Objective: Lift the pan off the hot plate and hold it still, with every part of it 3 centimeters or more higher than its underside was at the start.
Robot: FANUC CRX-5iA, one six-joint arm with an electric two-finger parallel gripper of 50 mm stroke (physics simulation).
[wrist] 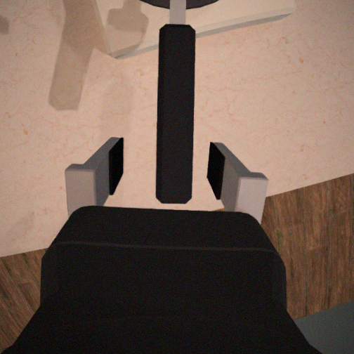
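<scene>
The pan's black handle [175, 115] runs straight down the middle of the wrist view, lined up with my gripper. A short grey metal neck [178, 12] joins it to the pan, and a dark strip of the pan's rim [182, 5] shows at the top edge; the rest of the pan is out of view. The pale hot plate [240, 24] lies under the pan at the top. My gripper [165, 157] is open, with the handle's near end between its two fingers in this view and a gap on each side. How far the fingers are above the handle is hard to tell.
The pale, speckled table top [270, 110] ends at a slanting front edge, with brown wooden floor [320, 240] beyond it. Shadows fall on the table and the hot plate at the upper left. A grey-green surface [332, 330] shows at the lower right corner.
</scene>
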